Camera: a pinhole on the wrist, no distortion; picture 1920 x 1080 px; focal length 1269.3 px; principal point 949.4 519.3 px. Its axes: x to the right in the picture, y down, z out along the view. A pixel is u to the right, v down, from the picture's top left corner.
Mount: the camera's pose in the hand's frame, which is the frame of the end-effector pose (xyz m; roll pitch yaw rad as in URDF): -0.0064 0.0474 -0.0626 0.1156 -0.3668 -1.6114
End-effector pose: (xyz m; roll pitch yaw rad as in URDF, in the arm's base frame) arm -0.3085 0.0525 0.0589 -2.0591 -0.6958 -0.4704
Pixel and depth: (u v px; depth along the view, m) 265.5 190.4 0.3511
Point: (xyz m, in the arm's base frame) -0.1679 -0.0198 -0.3255
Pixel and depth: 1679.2 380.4 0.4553
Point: -0.0950 0.4051 -0.1520
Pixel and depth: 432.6 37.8 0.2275
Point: -0.2511 0.0146 -0.1970
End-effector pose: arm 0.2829 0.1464 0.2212 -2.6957 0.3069 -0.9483
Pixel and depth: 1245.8 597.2 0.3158
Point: 0.2455 0.2467 -0.0328
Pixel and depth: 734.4 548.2 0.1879
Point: 0.1739 0.1485 0.0811
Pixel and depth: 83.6 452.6 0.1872
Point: 0.0891 0.1018 0.0790
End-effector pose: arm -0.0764 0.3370 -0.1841 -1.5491 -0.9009 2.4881
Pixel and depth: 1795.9 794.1 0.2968
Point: -0.2398 0.0971 -0.1458
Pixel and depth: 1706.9 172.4 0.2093
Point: -0.1376 0.1695 -0.2556
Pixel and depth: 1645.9 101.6 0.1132
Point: -0.1035 0.2805 -0.2469
